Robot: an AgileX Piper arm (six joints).
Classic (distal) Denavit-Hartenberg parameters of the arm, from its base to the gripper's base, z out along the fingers. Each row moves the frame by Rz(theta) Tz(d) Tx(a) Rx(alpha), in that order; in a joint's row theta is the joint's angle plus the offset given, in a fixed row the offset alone. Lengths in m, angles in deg.
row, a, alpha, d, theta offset
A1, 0, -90, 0.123, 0
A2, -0.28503, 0, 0, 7.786
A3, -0.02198, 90, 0, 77.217
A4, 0, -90, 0.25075, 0
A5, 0, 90, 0, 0
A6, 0, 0, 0.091, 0
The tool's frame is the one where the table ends.
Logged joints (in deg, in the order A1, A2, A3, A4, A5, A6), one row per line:
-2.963, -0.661, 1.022, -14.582, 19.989, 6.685
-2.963, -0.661, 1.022, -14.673, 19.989, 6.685
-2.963, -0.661, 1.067, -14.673, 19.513, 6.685
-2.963, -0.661, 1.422, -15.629, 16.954, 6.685
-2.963, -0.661, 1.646, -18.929, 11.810, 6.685
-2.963, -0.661, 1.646, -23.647, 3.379, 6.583
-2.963, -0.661, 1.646, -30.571, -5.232, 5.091
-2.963, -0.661, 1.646, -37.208, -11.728, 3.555
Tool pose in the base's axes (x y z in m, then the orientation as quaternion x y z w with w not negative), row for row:
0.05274, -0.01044, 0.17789, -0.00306, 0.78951, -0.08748, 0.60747
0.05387, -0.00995, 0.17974, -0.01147, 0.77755, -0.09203, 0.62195
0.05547, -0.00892, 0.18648, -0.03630, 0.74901, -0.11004, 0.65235
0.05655, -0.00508, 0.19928, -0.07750, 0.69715, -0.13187, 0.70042
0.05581, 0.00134, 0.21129, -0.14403, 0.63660, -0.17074, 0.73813
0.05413, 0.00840, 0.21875, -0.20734, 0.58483, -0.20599, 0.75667
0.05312, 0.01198, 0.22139, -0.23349, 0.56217, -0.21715, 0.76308
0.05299, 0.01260, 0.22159, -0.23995, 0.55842, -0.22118, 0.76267
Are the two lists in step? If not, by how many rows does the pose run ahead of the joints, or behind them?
The pose runs 2 rows ahead of the joints: the pose in row i belongs to the joints in row i + 2.
